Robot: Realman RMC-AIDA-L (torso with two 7-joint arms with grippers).
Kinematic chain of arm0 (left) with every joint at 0, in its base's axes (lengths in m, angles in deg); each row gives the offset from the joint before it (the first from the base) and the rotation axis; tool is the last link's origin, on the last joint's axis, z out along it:
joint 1: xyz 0 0 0.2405 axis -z
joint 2: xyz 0 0 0 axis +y
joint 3: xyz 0 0 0.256 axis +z
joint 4: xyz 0 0 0 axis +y
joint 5: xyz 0 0 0.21 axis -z
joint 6: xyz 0 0 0 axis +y
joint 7: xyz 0 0 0.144 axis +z
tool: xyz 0 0 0
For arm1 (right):
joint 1: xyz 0 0 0.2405 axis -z
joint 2: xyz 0 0 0 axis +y
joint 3: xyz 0 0 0.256 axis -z
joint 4: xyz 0 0 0 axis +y
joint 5: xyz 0 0 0.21 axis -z
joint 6: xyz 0 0 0 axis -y
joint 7: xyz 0 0 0.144 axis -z
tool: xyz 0 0 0
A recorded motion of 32 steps. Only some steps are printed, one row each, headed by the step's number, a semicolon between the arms.
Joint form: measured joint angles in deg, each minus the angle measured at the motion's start. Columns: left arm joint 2, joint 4, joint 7, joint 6, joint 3, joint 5, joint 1; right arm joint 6, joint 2, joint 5, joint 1, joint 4, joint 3, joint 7.
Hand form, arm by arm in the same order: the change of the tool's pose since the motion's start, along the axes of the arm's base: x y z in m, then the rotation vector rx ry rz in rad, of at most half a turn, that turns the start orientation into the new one. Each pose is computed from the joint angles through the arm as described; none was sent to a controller.
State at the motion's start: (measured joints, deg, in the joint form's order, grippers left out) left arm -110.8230 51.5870 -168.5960 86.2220 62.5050 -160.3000 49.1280; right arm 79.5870 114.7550 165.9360 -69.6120 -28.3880 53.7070 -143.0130
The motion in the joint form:
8: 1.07 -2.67 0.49 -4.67 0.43 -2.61 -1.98; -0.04 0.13 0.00 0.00 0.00 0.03 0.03
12: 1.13 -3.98 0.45 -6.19 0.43 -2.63 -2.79; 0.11 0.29 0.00 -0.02 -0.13 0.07 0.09
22: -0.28 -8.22 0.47 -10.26 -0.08 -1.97 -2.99; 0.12 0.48 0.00 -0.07 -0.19 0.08 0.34
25: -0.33 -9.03 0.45 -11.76 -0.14 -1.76 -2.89; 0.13 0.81 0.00 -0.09 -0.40 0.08 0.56
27: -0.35 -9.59 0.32 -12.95 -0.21 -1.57 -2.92; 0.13 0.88 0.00 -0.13 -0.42 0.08 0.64
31: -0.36 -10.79 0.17 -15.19 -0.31 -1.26 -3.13; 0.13 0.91 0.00 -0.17 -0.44 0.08 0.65
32: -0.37 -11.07 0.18 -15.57 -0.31 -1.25 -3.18; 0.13 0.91 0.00 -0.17 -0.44 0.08 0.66
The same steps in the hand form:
8: -0.0294 -0.0004 0.0081 0.0435 0.0649 0.0187; -0.0002 -0.0004 -0.0011 -0.0020 0.0004 0.0010
12: -0.0395 -0.0032 0.0063 0.0521 0.0661 0.0357; -0.0009 -0.0011 -0.0021 -0.0060 0.0006 0.0028
22: -0.0503 -0.0075 -0.0141 0.0537 0.0323 0.0592; -0.0018 -0.0016 -0.0035 -0.0110 0.0013 0.0081
25: -0.0515 -0.0055 -0.0159 0.0670 0.0283 0.0538; -0.0031 -0.0025 -0.0056 -0.0161 0.0033 0.0142
27: -0.0531 -0.0042 -0.0170 0.0801 0.0245 0.0521; -0.0036 -0.0026 -0.0061 -0.0178 0.0036 0.0163
31: -0.0577 -0.0030 -0.0190 0.1024 0.0195 0.0523; -0.0040 -0.0026 -0.0063 -0.0181 0.0038 0.0174
32: -0.0589 -0.0031 -0.0195 0.1047 0.0196 0.0531; -0.0040 -0.0026 -0.0063 -0.0182 0.0038 0.0176

